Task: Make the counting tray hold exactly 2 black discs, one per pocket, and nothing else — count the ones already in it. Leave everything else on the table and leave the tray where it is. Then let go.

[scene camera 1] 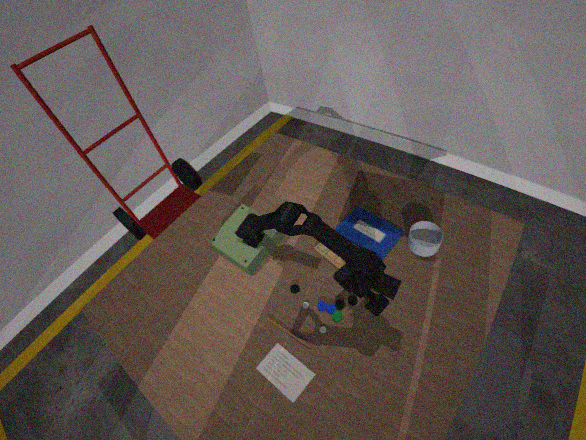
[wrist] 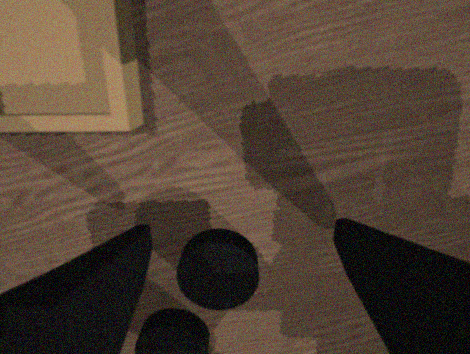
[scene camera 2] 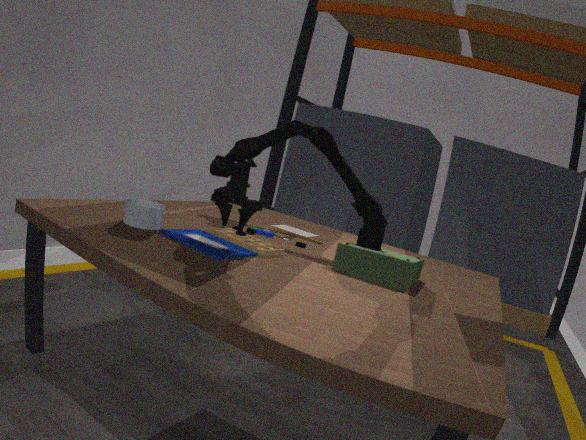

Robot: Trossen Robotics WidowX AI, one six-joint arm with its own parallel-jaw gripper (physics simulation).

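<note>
My gripper [scene camera 2: 233, 229] [wrist: 244, 232] is open, pointing down low over the table. In the wrist view a black disc [wrist: 218, 269] lies between the open fingers, nearer the left one, ungripped. A second black disc [wrist: 172, 332] is cut off by the bottom edge, beside the left finger. These two discs [scene camera 1: 352, 300] [scene camera 1: 340, 303] also show in scene camera 1. Another black disc [scene camera 1: 295, 288] [scene camera 2: 300, 245] lies apart. The light wooden counting tray [scene camera 1: 330, 254] [scene camera 2: 272, 254] [wrist: 131, 107] has its near corner at upper left in the wrist view; the arm hides much of it, so its contents cannot be counted.
Two blue discs [scene camera 1: 322, 306] [scene camera 1: 331, 309] and a green disc [scene camera 1: 337, 316] lie close to the black ones. Two small pale discs [scene camera 1: 305, 304] [scene camera 1: 323, 329], a thin stick [scene camera 1: 292, 335], a paper sheet [scene camera 1: 285, 372], a blue folder [scene camera 1: 390, 236] and a pale round container [scene camera 1: 425, 240] are around.
</note>
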